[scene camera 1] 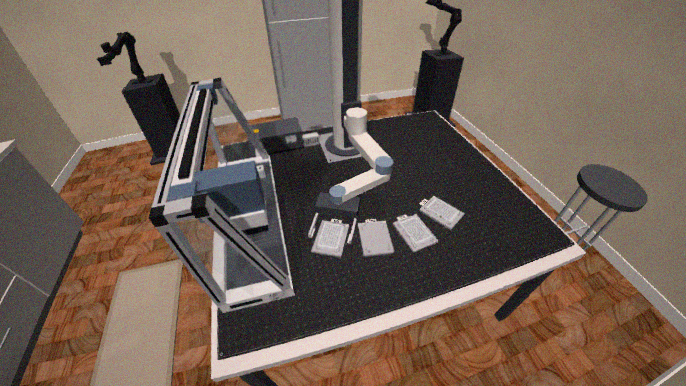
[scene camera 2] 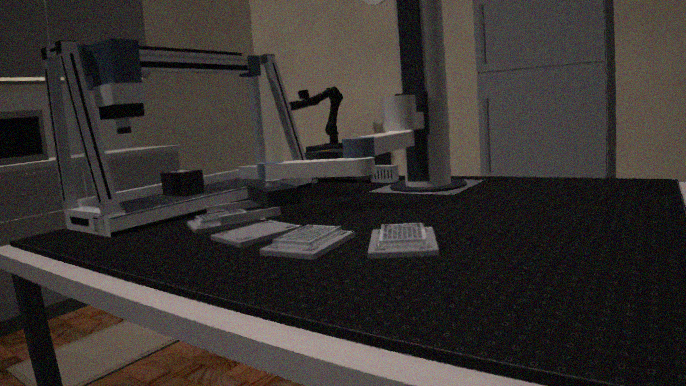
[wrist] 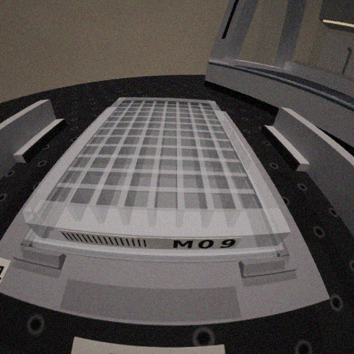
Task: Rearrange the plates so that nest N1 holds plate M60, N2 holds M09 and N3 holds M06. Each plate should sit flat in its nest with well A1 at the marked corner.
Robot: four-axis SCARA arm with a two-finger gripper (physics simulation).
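Frame: origin at the arm's base, x ahead, y left, z up, level; millimetres.
Seen in the pictures: gripper, fingertip midpoint: (scene camera 1: 329, 239) (scene camera 2: 212, 215); arm's base at its link origin: (scene camera 1: 346, 145) (scene camera 2: 428, 189).
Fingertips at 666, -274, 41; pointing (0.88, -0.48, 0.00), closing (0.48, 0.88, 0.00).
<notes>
Pixels of each thing's middle, then the offset from my fingertips to it, as dx, dy, dz. "spot": a spot on its surface instead.
- Plate M09 at the middle of its body: (scene camera 2: 222, 217) (scene camera 1: 330, 236) -21, +11, -9
- nest N3 at the middle of its body: (scene camera 2: 222, 221) (scene camera 1: 331, 237) -21, +11, -20
- nest OUT at the middle of its body: (scene camera 2: 256, 232) (scene camera 1: 375, 237) +33, +184, -20
- dark block at a spot on its surface: (scene camera 2: 182, 182) spot: -102, -251, +63
Plate M09 (scene camera 1: 332, 234) (wrist: 160, 160), a clear-lidded well plate, sits in nest N3 (scene camera 1: 327, 253) (wrist: 285, 295), the leftmost nest in scene camera 1. Its label faces the wrist camera. My gripper (scene camera 1: 332, 228) (wrist: 163, 109) is open and low over N3, one finger on each side of the plate, with gaps showing on both sides. The nest OUT (scene camera 1: 376, 239) (scene camera 2: 252, 234) is empty. A plate (scene camera 1: 415, 231) (scene camera 2: 315, 234) sits in N2, and another plate (scene camera 1: 442, 210) (scene camera 2: 402, 232) in N1; their labels are too small to read now. In scene camera 2 a finger partly hides M09.
A gantry frame machine (scene camera 1: 274, 295) (scene camera 2: 160, 213) stands left of N3, close beyond one finger in the wrist view. A dark block (scene camera 2: 182, 182) is on its deck. The arm's column (scene camera 1: 337, 75) (scene camera 2: 440, 100) stands behind the nests. Name cards lie by the nests.
</notes>
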